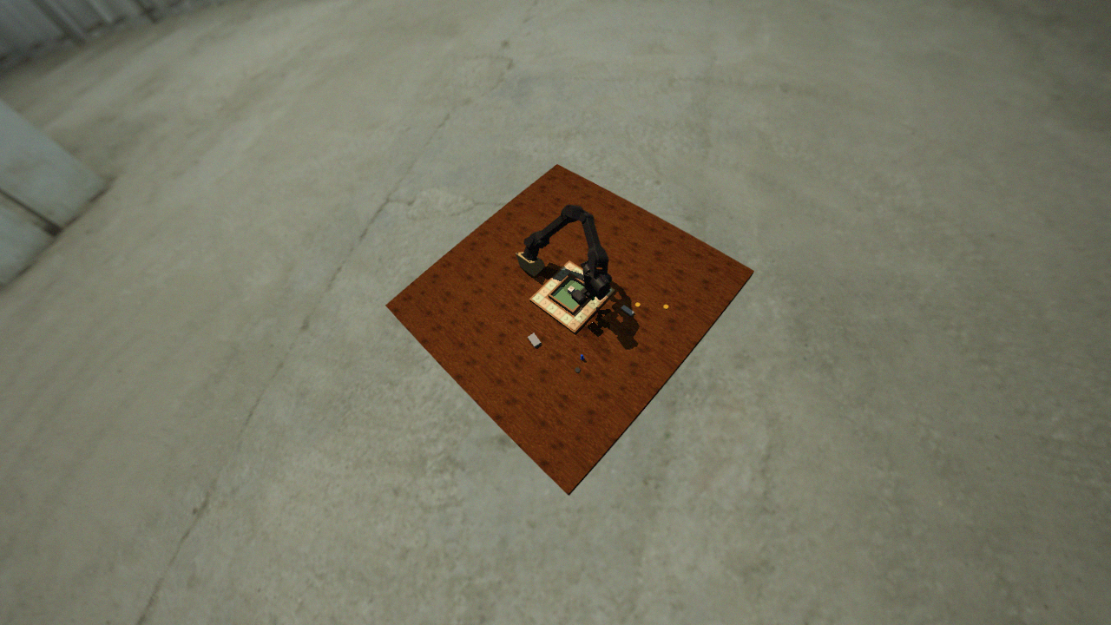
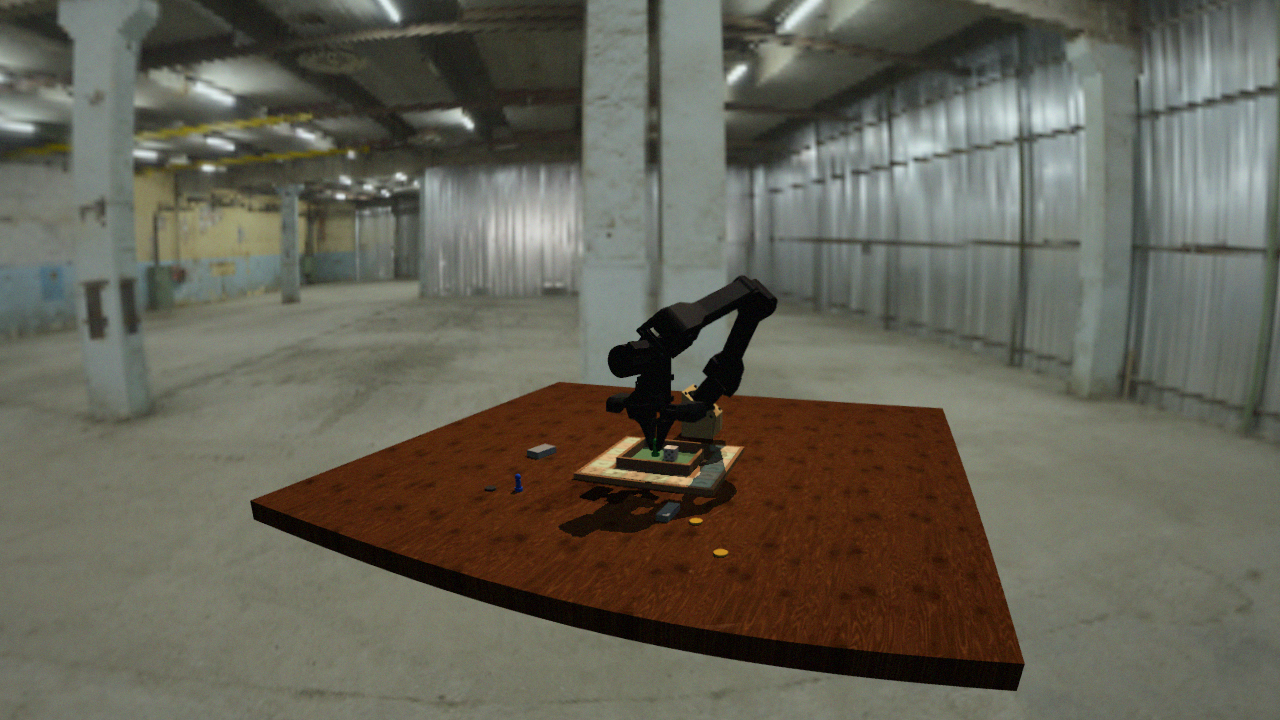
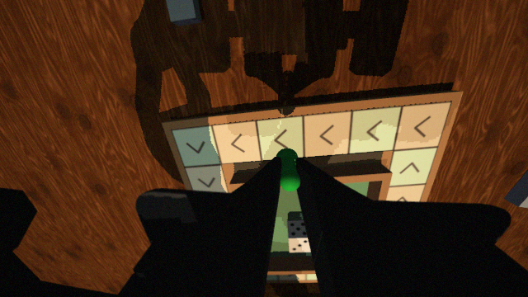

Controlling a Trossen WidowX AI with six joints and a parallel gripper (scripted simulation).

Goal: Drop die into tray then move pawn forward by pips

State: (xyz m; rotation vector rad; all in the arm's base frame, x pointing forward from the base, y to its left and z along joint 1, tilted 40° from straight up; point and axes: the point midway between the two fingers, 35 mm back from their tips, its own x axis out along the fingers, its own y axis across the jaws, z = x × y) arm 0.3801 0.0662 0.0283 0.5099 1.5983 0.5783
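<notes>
The die lies 120 mm behind my gripper tip, 40 mm below it and 30 mm to the right of it. From my gripper tip the other things lie so: green dice tray 110 mm behind, 60 mm below, 40 mm to the right; green pawn 10 mm above; blue pawn 210 mm to the right, 160 mm ahead, 50 mm below.
</notes>
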